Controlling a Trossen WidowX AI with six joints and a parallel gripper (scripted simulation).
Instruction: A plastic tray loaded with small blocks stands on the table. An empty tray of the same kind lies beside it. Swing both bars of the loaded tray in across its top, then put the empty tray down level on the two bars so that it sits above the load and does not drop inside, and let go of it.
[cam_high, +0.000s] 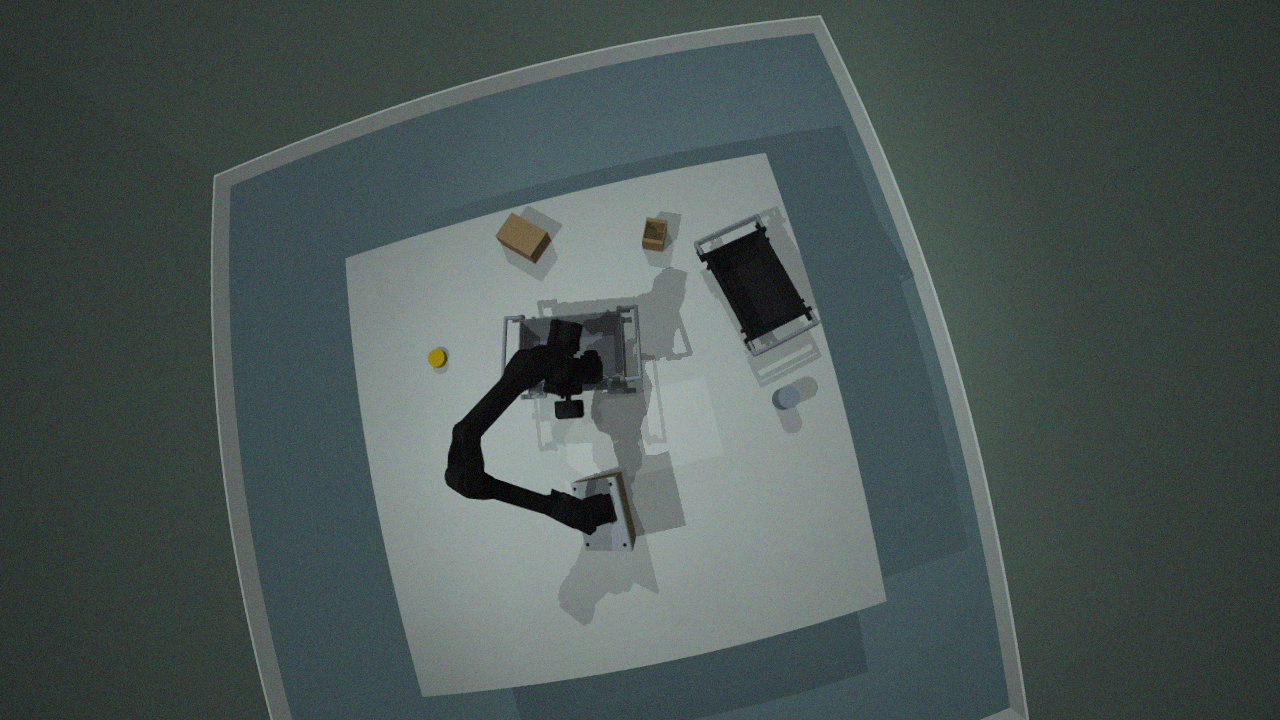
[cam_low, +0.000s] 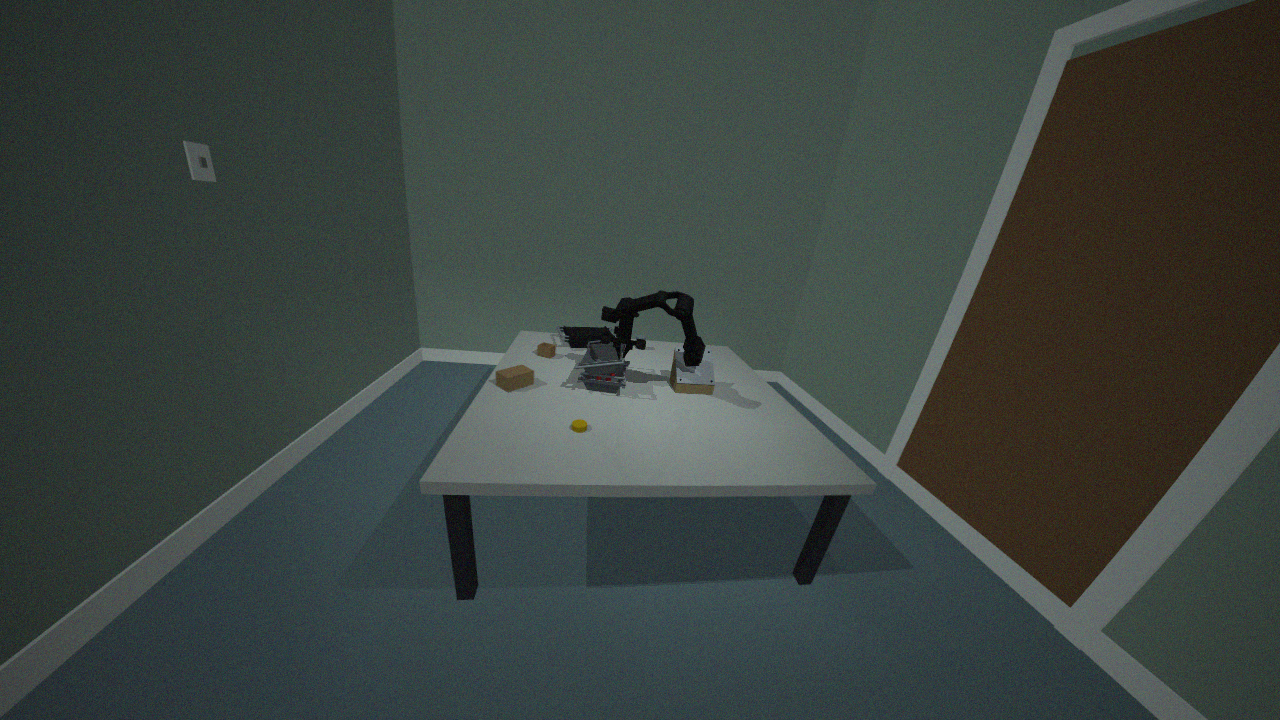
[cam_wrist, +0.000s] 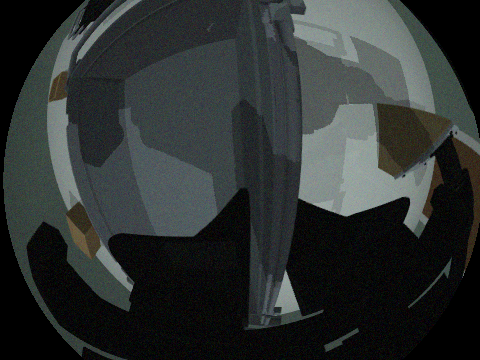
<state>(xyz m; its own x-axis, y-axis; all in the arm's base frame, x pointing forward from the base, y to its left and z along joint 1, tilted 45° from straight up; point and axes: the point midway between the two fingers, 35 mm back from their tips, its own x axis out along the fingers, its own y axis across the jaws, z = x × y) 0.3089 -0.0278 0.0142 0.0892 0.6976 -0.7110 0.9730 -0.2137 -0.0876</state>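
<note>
The tray is 7 cm ahead of my gripper tip, 2 cm to the right of it and 2 cm above it. Round my gripper tip: small open box: 32 cm ahead, 30 cm to the right, 9 cm below; yellow disc: 18 cm ahead, 36 cm to the left, 10 cm below.
</note>
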